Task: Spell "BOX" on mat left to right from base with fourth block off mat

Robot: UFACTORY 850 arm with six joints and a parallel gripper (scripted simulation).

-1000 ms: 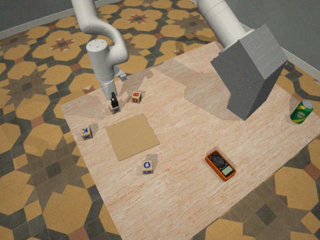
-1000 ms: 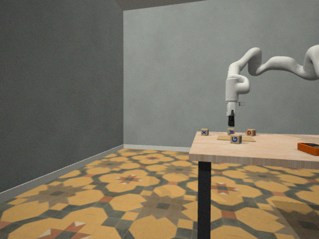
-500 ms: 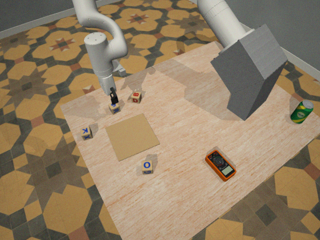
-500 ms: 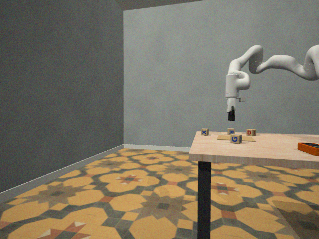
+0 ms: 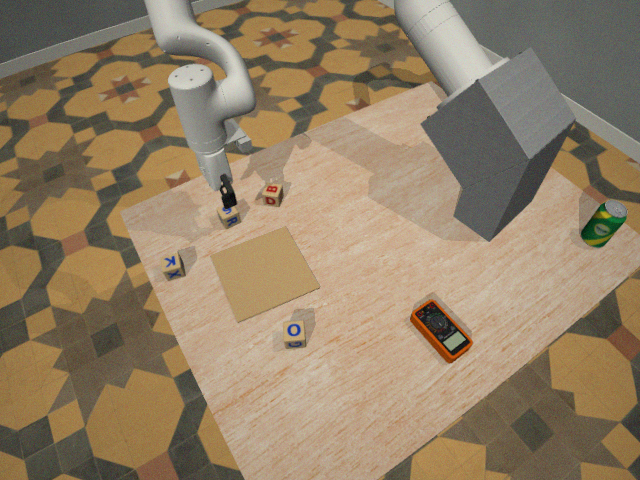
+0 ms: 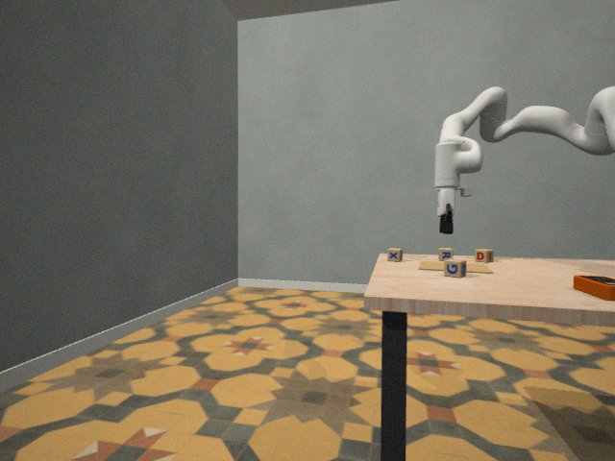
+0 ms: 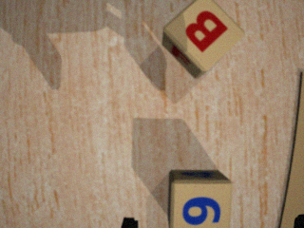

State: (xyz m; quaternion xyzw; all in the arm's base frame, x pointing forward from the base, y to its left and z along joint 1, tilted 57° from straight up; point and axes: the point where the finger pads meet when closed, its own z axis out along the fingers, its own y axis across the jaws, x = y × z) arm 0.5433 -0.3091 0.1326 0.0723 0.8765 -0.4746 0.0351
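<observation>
Now: the X block 190 mm ahead of my hand, 90 mm below it and 40 mm to the left of it. The rest, counted from my hand: B block: 130 mm behind, 90 mm below, 20 mm to the left; then O block: 360 mm to the left, 90 mm below, 80 mm ahead; then tan mat: 180 mm to the left, 110 mm below, 30 mm ahead.
</observation>
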